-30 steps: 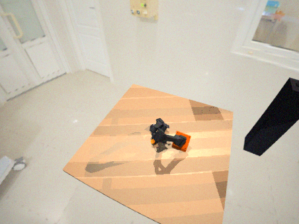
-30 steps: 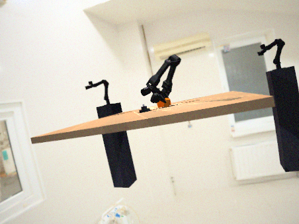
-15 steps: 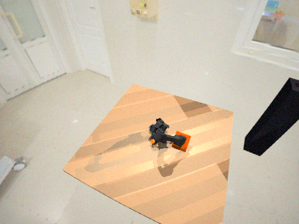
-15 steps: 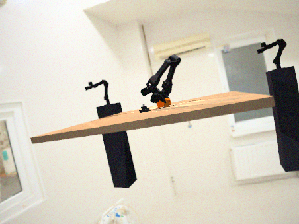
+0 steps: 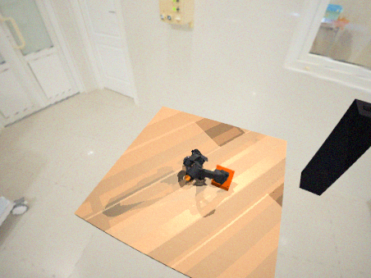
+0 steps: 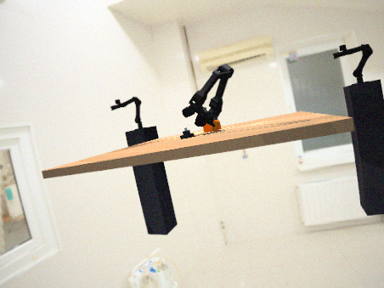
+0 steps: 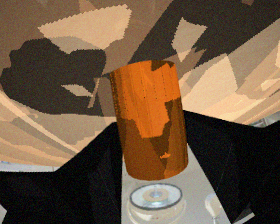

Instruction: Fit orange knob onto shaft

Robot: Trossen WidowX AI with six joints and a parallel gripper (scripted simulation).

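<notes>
My gripper tip is now 10 mm below the orange knob. Round my gripper tip: dark round pedestal: 170 mm to the right, 80 mm ahead.
</notes>
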